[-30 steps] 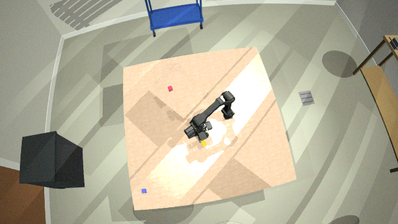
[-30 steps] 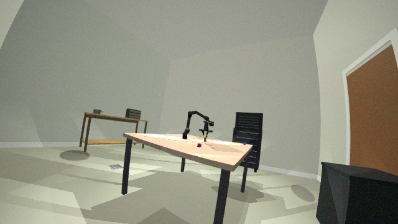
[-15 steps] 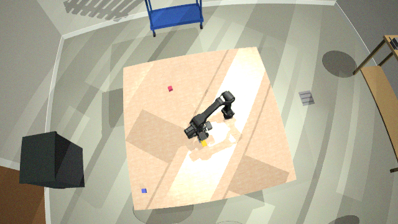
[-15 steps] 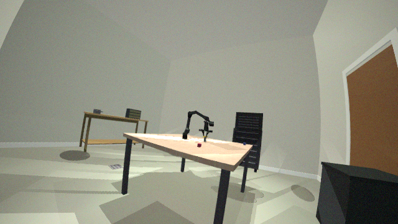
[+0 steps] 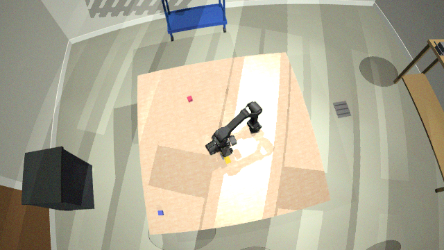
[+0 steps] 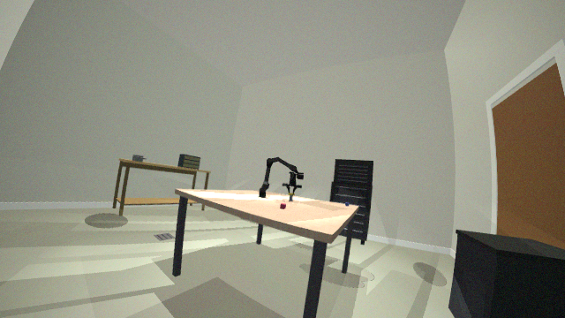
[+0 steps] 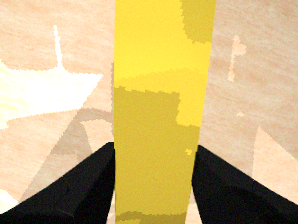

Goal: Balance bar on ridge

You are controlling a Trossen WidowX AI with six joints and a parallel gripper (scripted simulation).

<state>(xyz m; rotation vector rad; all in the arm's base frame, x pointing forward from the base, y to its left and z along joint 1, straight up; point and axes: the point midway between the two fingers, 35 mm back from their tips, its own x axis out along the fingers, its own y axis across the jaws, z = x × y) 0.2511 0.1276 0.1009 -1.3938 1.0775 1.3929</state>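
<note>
Right now my gripper tip is 3 cm to the right of the yellow bar and 1 cm past it. Also, from my gripper tip: blue cube (49 cm ahead, 37 cm to the left, 5 cm below); red cube (44 cm to the right, 17 cm ahead, 5 cm below).
</note>
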